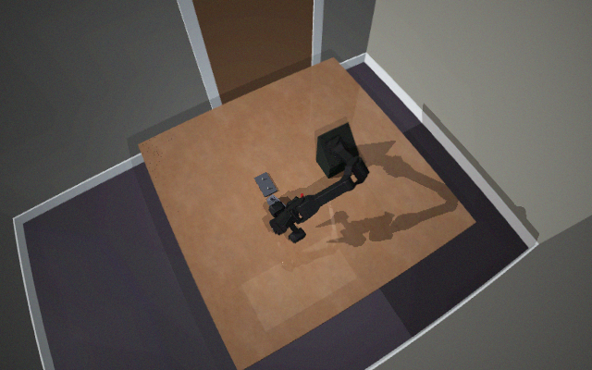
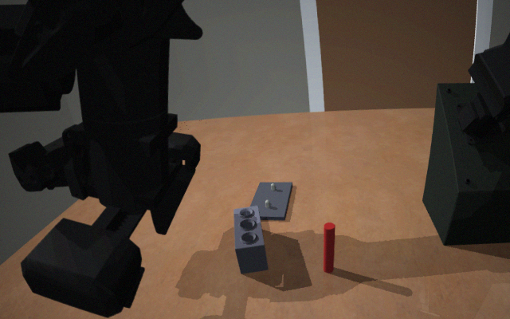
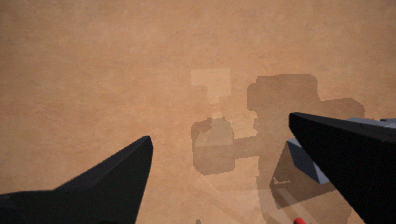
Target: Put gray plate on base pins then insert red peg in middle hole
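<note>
My gripper tip is now 160 mm to the left of the gray plate, 90 mm above it and 60 mm past it. Round my gripper tip: base 290 mm to the right, 120 mm below, 80 mm behind; red peg 180 mm behind, 110 mm to the right, 90 mm below.
</note>
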